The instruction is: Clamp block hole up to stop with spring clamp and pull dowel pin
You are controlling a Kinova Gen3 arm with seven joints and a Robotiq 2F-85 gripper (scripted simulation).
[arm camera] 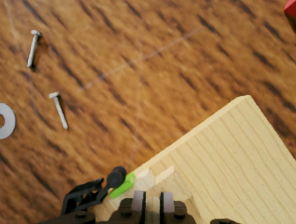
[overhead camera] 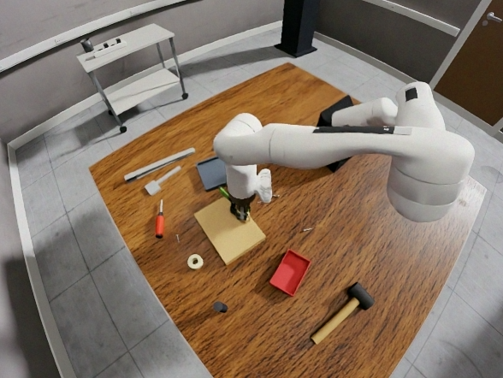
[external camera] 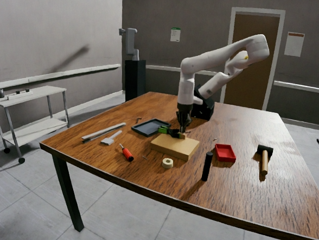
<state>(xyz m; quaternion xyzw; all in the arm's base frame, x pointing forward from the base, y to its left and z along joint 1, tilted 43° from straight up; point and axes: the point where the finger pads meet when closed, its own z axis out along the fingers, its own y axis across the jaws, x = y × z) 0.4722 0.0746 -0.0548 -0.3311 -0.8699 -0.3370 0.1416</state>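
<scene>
Now: the pale dowel pin 2 cm below my hand. Also, from my hand: wooden block 4 cm below; then bench board 5 cm ahead, 1 cm to the right, 6 cm below; then red bin 1 cm ahead, 23 cm to the left, 7 cm below.
</scene>
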